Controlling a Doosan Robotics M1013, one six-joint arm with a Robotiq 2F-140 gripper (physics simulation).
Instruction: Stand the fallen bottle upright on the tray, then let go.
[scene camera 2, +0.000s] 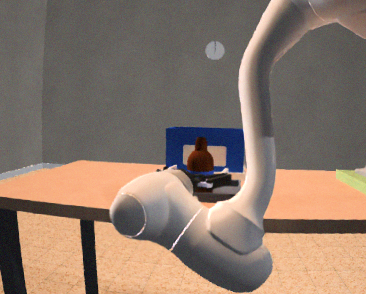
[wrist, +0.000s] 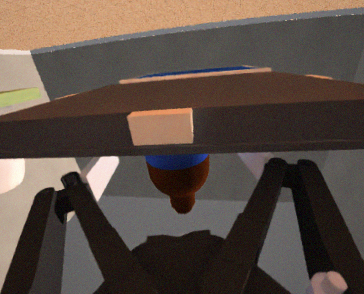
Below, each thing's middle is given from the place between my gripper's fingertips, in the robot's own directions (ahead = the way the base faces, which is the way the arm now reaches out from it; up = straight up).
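Labels:
There is the brown bottle (scene camera 2: 200, 161), and my hand is 2 cm below it.

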